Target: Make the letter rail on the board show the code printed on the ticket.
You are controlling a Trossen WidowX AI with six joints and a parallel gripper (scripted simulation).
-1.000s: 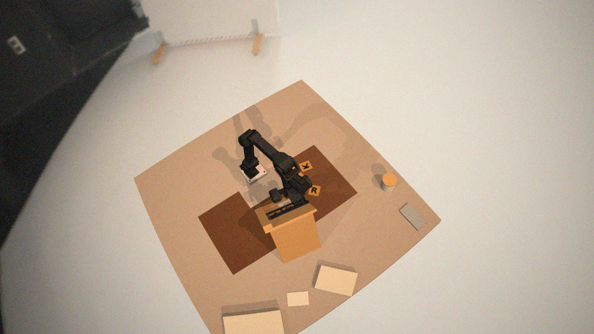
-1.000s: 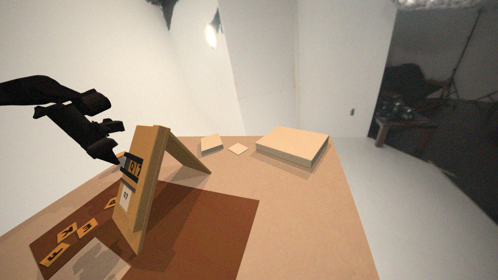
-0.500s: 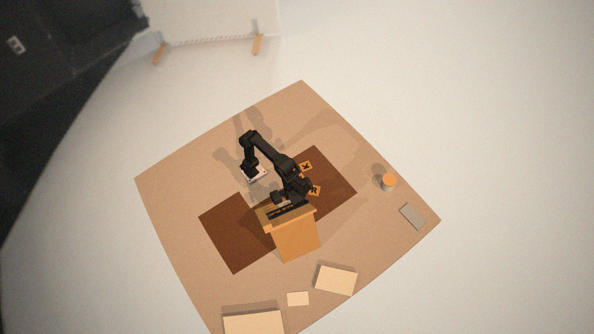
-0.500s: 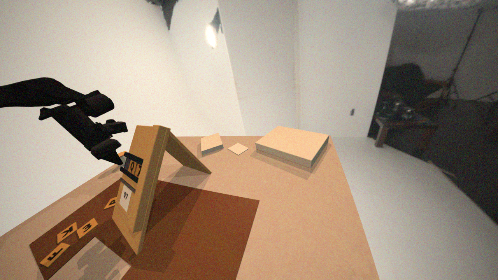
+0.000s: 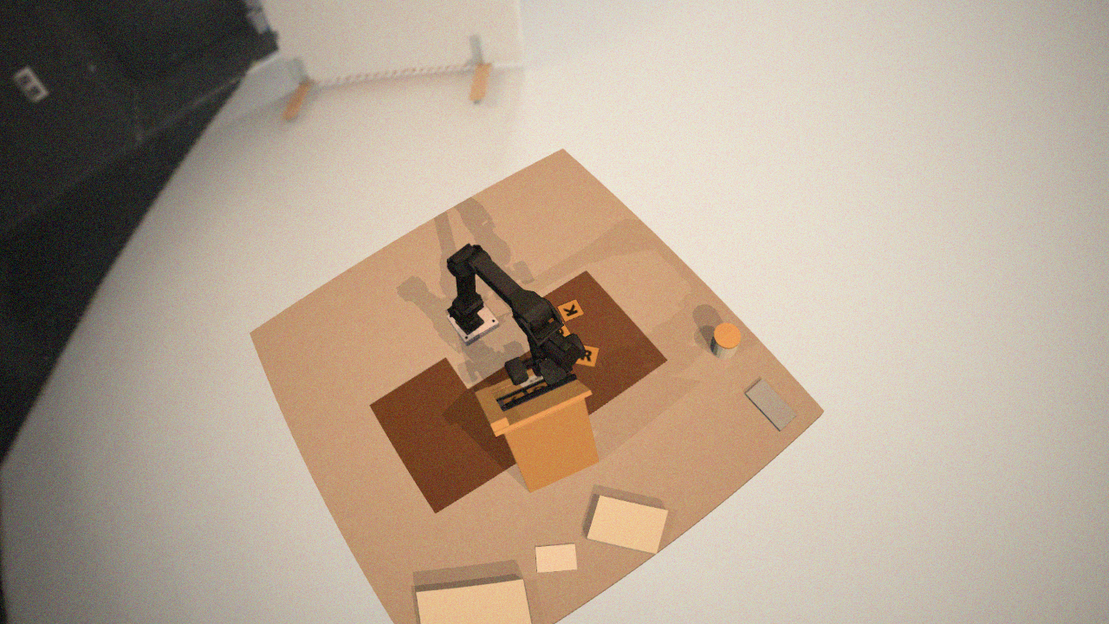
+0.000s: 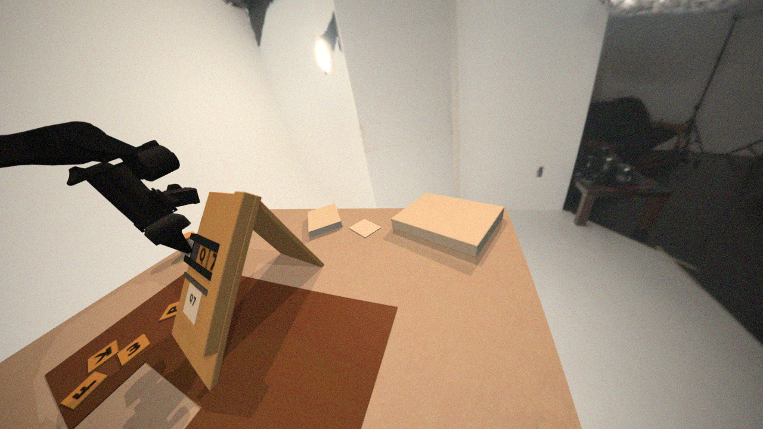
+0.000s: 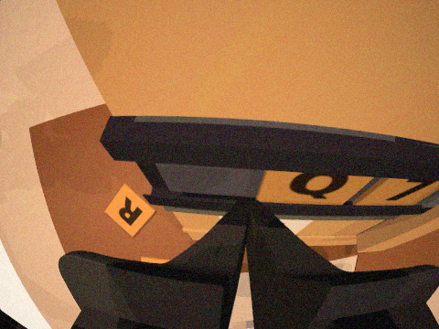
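Now: gripper tip 60 mm past the white ticket, 10 mm to the left of it and 90 mm above it. Round my gripper tip: large box 350 mm ahead, 550 mm to the right, 150 mm below; small card 330 mm ahead, 280 mm to the right, 170 mm below; grey block 420 mm ahead, 440 mm to the left, 170 mm below.
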